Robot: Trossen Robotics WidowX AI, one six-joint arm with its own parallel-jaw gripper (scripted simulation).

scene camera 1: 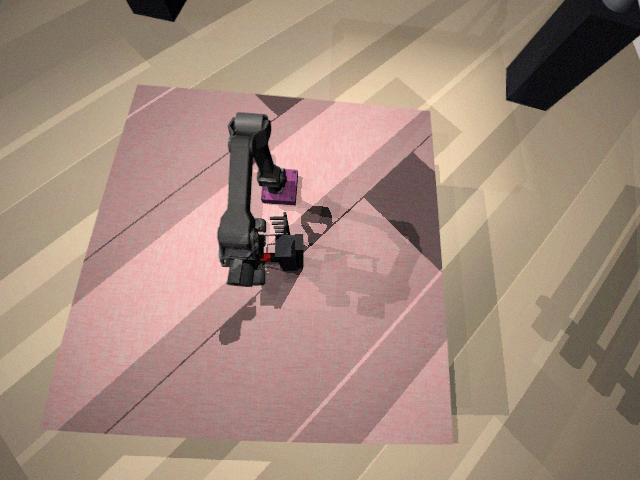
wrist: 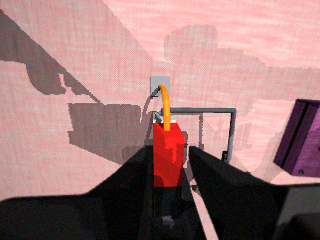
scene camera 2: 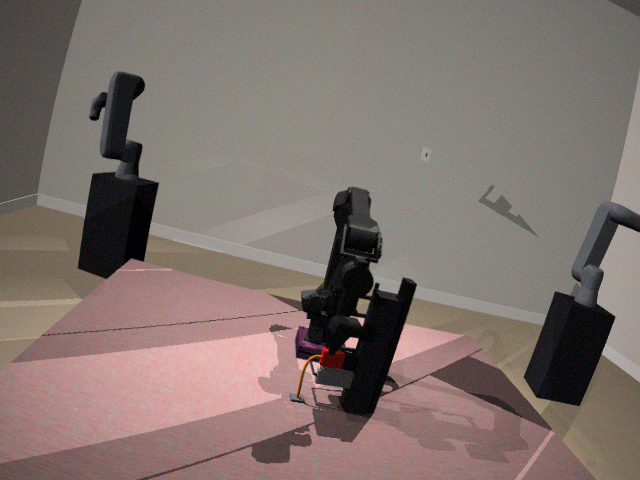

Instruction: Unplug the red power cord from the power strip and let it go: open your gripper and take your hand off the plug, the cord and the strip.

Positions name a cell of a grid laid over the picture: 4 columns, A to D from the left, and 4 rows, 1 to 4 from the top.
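Note:
Gripper present in scene camera 2, the gripper (scene camera 2: C3), and also in the wrist view, the gripper (wrist: C3). A red plug (wrist: C3) is present too.

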